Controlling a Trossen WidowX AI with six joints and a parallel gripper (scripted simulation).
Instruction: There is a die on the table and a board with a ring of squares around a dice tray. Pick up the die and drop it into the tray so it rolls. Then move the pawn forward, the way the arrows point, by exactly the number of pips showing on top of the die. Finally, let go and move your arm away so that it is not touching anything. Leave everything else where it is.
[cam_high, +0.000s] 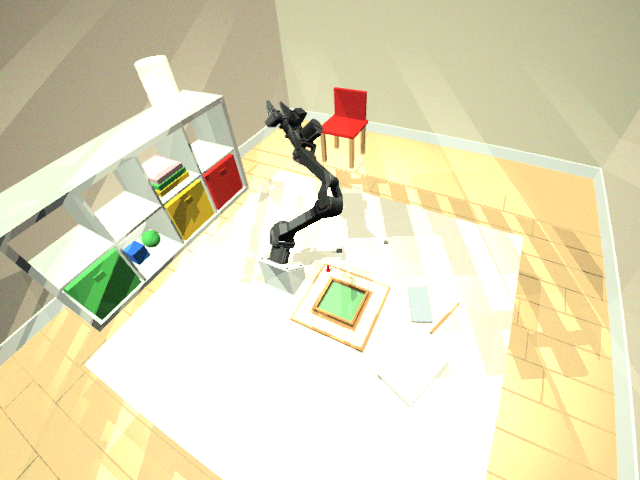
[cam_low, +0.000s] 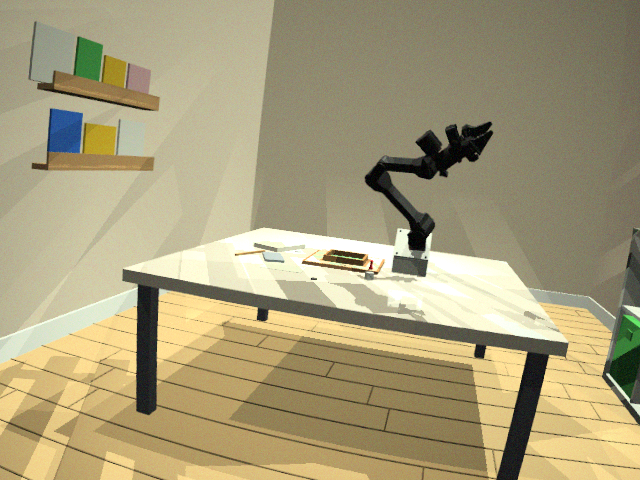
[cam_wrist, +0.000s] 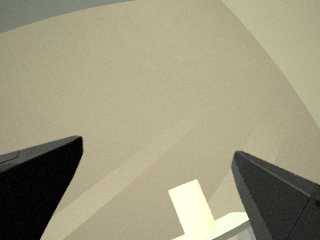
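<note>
Now: the white die 32 cm ahead of my gripper tip, 17 cm to the right of it and 54 cm below it. Also, from my gripper tip: dice tray (43 cm ahead, 41 cm to the right, 54 cm below); then red pawn (33 cm ahead, 30 cm to the right, 52 cm below).
</note>
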